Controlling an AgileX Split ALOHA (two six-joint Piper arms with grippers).
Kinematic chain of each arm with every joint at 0, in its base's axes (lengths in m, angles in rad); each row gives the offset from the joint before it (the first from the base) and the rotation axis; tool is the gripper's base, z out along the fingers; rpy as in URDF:
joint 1: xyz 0 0 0.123 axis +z
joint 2: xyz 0 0 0 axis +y
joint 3: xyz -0.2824 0 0.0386 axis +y
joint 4: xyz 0.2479 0 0.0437 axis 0.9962 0 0.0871
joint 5: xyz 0 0 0 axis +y
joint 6: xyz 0.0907 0 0.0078 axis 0.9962 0 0.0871
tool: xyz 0 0 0 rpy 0 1.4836 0
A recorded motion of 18 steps. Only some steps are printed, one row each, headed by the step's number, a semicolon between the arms.
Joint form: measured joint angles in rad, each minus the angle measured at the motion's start. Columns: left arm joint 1, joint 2, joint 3, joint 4, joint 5, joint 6; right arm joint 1, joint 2, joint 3, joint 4, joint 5, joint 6.
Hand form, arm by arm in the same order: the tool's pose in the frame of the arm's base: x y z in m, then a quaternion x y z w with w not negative. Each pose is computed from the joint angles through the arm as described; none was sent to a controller.
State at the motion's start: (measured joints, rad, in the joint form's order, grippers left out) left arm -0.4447 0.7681 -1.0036 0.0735 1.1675 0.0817; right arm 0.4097 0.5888 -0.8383 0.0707 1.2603 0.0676
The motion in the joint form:
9: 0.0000 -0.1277 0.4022 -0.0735 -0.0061 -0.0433; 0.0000 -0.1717 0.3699 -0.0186 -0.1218 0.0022
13: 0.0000 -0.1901 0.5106 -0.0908 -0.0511 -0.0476; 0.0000 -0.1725 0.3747 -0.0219 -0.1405 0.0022
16: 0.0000 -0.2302 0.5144 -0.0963 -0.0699 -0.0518; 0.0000 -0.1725 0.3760 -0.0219 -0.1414 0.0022
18: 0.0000 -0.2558 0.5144 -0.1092 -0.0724 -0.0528; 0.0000 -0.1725 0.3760 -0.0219 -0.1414 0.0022
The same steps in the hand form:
9: 0.0778 -0.0371 0.2750 0.23297 0.94567 -0.04576 0.22214; 0.0458 0.0246 0.2525 -0.15848 0.94605 0.09186 0.26727
13: 0.0674 -0.0337 0.2504 0.22907 0.94670 -0.05439 0.21984; 0.0471 0.0248 0.2520 -0.15810 0.94403 0.09191 0.27452
16: 0.0637 -0.0324 0.2530 0.22502 0.94085 -0.06300 0.24533; 0.0471 0.0248 0.2517 -0.15808 0.94409 0.09186 0.27434
18: 0.0604 -0.0320 0.2549 0.22252 0.93761 -0.07212 0.25724; 0.0471 0.0248 0.2517 -0.15808 0.94409 0.09186 0.27434

